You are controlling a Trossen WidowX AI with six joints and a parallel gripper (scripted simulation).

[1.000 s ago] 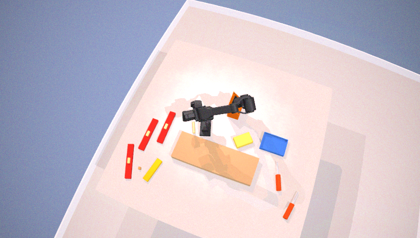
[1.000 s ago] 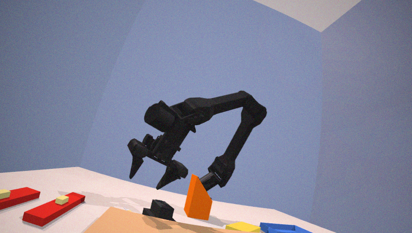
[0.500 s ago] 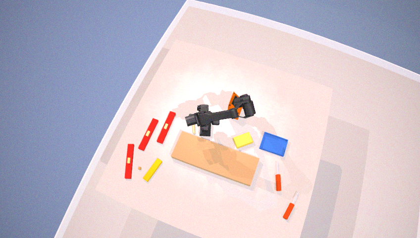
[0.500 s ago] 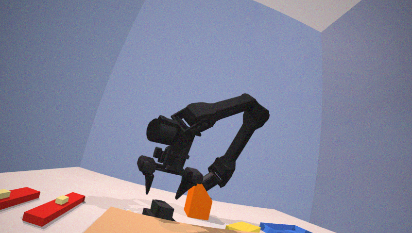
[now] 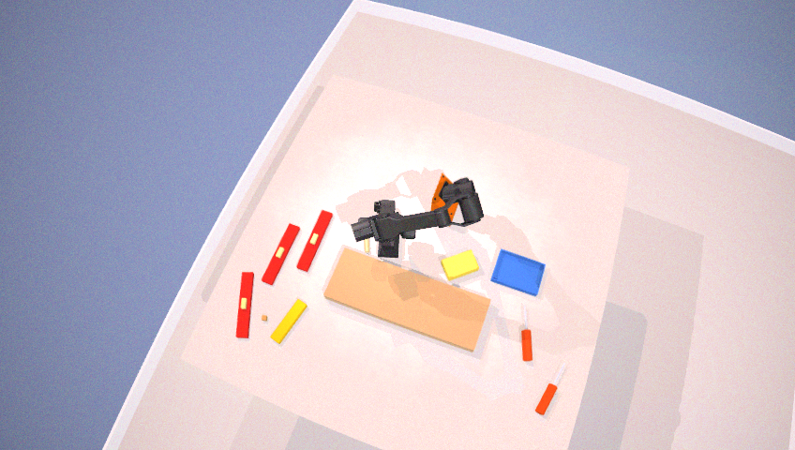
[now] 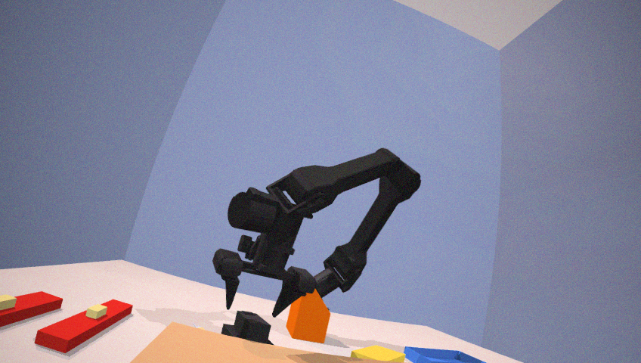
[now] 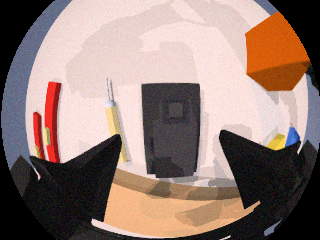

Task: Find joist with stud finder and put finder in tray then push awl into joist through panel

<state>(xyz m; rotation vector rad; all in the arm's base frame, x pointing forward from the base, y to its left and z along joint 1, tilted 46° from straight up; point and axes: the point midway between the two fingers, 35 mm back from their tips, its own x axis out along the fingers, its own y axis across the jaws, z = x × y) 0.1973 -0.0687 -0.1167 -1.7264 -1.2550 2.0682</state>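
Now: the stud finder 10 mm behind my gripper tip and 20 mm below it. The rest, counted from my gripper tip: yellow block (10 mm behind, 270 mm to the left, 50 mm below); then yellow bar (410 mm ahead, 180 mm to the right, 50 mm below); then awl (10 mm ahead, 80 mm to the right, 60 mm below).
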